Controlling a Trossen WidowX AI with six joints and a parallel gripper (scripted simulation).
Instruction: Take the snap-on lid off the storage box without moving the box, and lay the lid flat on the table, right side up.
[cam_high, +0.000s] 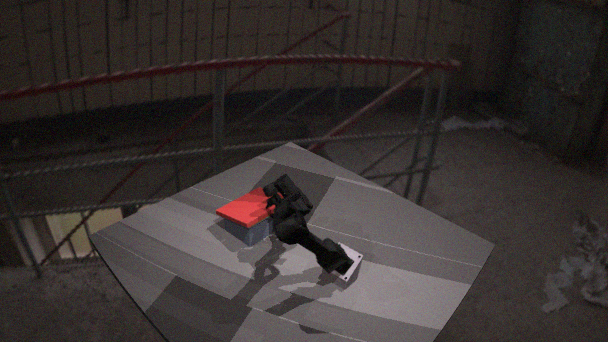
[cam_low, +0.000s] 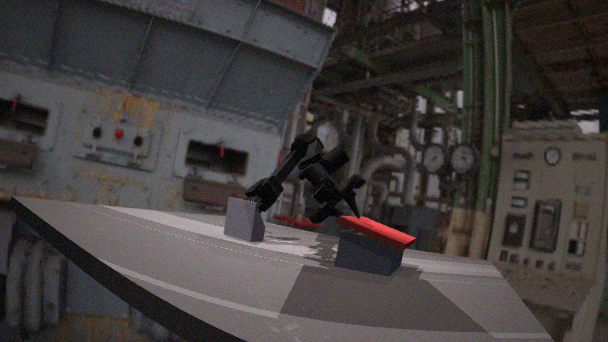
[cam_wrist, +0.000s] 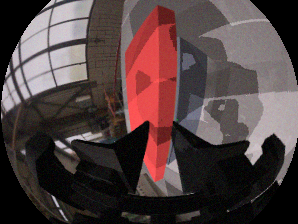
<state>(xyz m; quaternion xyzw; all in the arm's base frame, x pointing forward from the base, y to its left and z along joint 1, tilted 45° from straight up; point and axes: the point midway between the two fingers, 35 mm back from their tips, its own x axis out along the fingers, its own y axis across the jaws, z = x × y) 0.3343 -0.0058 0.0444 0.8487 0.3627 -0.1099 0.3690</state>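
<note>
Right now the red lid is 8 cm ahead of my gripper tip, 1 cm to the left of it and 1 cm below it. Also, from my gripper tip: storage box (7 cm ahead, 1 cm to the left, 7 cm below).
</note>
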